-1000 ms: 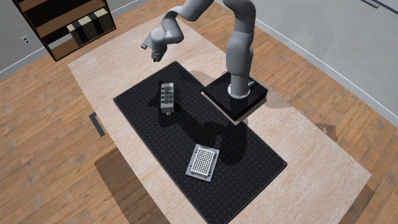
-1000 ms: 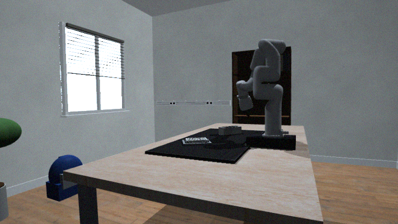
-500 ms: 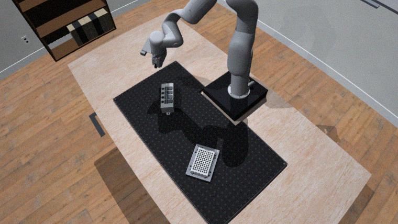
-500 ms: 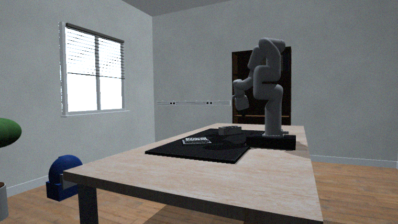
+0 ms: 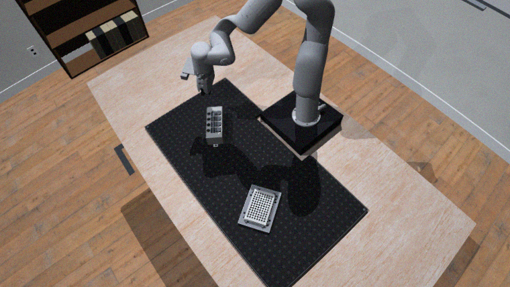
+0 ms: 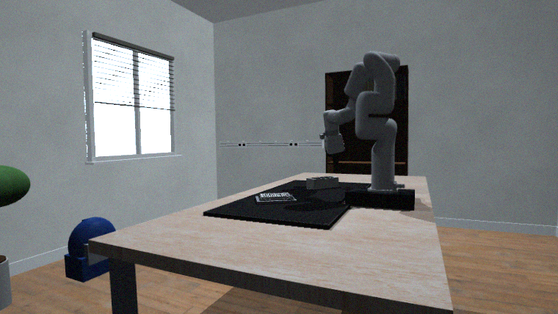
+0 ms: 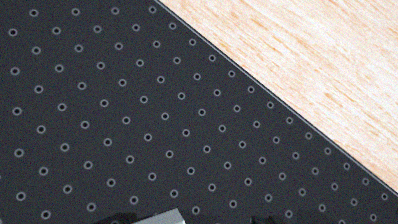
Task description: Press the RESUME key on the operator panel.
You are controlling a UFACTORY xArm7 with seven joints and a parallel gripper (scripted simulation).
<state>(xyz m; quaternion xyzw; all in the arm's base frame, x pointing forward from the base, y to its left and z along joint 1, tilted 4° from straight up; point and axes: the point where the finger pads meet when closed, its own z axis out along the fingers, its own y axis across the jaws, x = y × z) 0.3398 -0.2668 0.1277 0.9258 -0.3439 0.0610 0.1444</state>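
The operator panel lies 120 mm to the left of my hand, 100 mm below it and 10 mm ahead of it.
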